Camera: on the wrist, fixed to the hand. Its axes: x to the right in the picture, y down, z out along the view.
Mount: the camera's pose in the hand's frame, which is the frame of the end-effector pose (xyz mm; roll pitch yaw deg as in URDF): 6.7 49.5 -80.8 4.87 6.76 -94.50
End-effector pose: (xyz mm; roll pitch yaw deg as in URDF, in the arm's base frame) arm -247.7 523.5 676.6 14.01 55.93 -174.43
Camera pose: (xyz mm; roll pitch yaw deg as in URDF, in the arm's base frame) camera -190.1 461.2 633.8 -52.70 7.68 75.70
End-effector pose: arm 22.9 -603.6 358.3 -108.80 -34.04 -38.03
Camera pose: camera -20.5 -687.0 344.8 110.92 -49.85 123.19
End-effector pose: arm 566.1 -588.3 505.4 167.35 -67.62 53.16
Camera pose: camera 542.4 -671.0 545.7 117.80 6.36 139.43
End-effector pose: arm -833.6 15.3 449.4 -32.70 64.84 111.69
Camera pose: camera -801.1 -61.0 403.1 -61.30 -14.82 43.64
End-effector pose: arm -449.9 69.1 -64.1 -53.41 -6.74 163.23
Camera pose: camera -455.9 107.9 -150.6 19.66 -45.28 59.88
